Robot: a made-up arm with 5 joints.
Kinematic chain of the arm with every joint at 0, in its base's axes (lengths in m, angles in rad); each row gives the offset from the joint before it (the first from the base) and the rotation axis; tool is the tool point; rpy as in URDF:
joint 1: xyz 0 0 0.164 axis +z
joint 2: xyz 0 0 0 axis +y
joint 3: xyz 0.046 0 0.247 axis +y
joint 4: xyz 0.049 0 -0.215 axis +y
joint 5: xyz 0.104 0 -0.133 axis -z
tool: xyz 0 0 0 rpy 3.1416 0 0
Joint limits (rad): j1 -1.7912..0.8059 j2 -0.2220..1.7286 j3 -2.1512..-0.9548 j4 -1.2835..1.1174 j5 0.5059..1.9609
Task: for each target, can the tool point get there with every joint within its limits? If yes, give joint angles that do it. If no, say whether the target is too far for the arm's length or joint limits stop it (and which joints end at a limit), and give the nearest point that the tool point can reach.
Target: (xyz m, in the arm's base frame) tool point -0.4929 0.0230 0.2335
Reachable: no: joint limits stop it (at a limit: joint 1, joint 2, joint 3, joint 4) | nearest point -0.0699 -0.3118 0.2512 | short by 0.540 m
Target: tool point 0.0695 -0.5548 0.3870
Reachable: yes | joints -1.4461 0.7075 -1.9520 -0.2086 1.2529
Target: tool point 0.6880 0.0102 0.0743
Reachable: no: too far | nearest point 0.6156 0.0091 0.0837 | short by 0.073 m
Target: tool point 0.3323 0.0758 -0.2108
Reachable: yes | joints 0.2243 1.5117 -1.1838 -0.4086 0.8120
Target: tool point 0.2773 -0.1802 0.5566
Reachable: yes | joints -0.5762 0.0895 -1.3788 -0.9332 0.8649
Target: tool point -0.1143 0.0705 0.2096
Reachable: no: joint limits stop it (at a limit: joint 1, joint 2, joint 3, joint 4) | nearest point 0.2213 0.2305 0.2512 | short by 0.374 m
